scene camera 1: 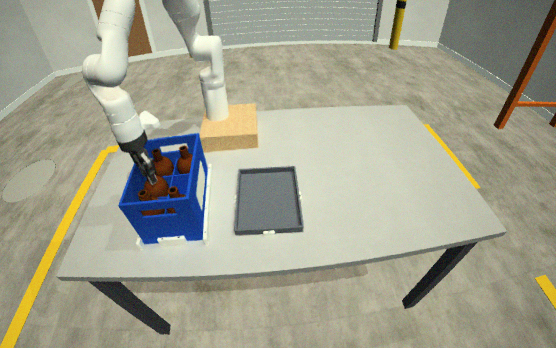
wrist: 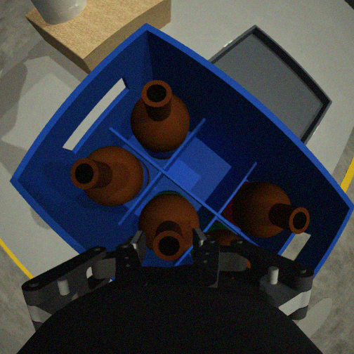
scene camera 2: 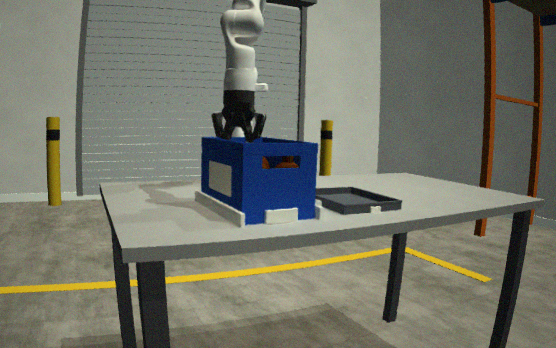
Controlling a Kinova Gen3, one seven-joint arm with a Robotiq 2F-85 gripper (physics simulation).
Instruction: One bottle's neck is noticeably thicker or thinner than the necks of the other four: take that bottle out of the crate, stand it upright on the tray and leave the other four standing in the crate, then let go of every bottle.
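Where they show: gripper, fingertip midpoint: [scene camera 1: 150,178]; arm's base at its link origin: [scene camera 1: 217,115].
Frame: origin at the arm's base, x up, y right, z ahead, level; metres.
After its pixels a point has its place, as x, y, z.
Five brown bottles stand in the divided blue crate [scene camera 1: 172,222] {0.012, -0.026, 0.547} [scene camera 2: 280,192] {-0.012, 0.000, 0.552} [wrist: 210,100]. In the wrist view these are a far bottle [wrist: 162,125], a left bottle [wrist: 117,175], a middle bottle [wrist: 167,220], a right bottle [wrist: 260,210] and one mostly hidden behind the gripper [wrist: 235,255]. I cannot tell which neck differs. My gripper [scene camera 1: 151,179] {0.057, 0.076, 0.437} [scene camera 2: 237,137] [wrist: 168,238] is open, its fingertips either side of the middle bottle's neck, holding nothing. The grey tray [scene camera 1: 268,200] {-0.073, -0.254, 0.375} [scene camera 2: 345,194] {-0.072, -0.291, 0.265} [wrist: 270,80] has no bottle on it.
White guide strips [scene camera 1: 207,205] {-0.050, -0.077, 0.430} [scene camera 2: 220,209] {-0.063, 0.122, 0.481} border the crate on the grey table [scene camera 1: 360,200] {-0.078, -0.542, 0.352} [scene camera 2: 165,235] {-0.078, 0.255, 0.645}. The arm's wooden base block [scene camera 1: 230,140] {-0.032, -0.081, 0.128} [wrist: 100,30] stands behind the crate. The crate's high walls and inner dividers [wrist: 185,145] surround the bottles.
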